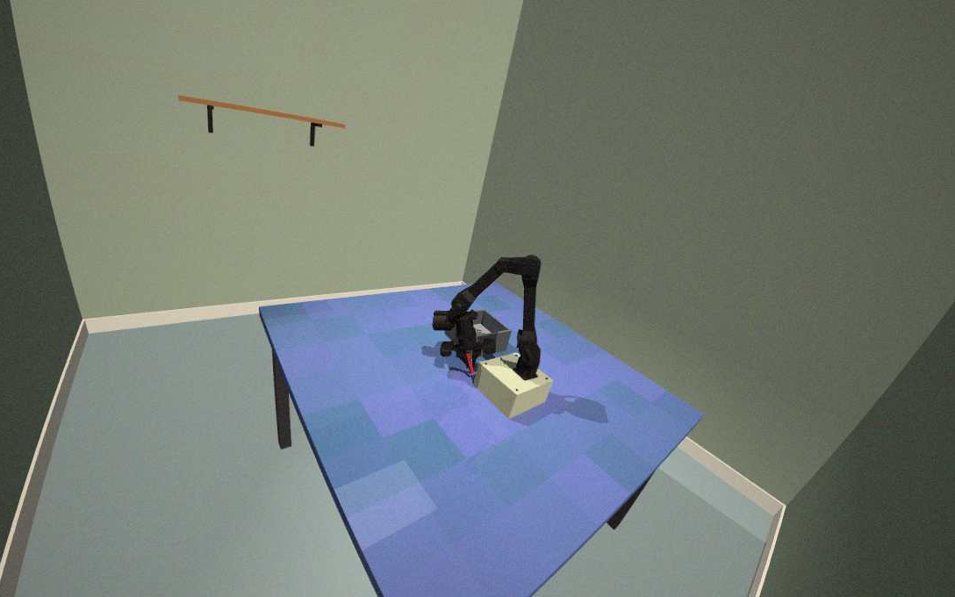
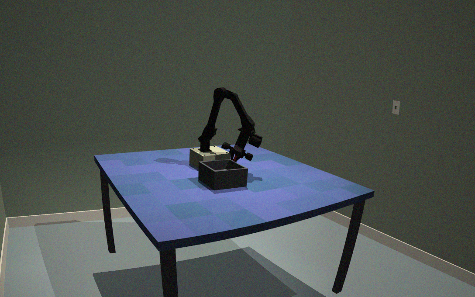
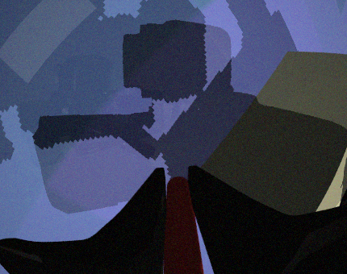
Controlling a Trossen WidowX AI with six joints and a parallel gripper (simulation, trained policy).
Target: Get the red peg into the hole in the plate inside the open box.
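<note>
The grey plate is 190 mm ahead of my gripper tip, 150 mm to the right of it and 10 mm above it. The rest, counted from my gripper tip: red peg 30 mm above, 20 mm to the left; dark box 190 mm ahead, 150 mm to the right, 10 mm below.
</note>
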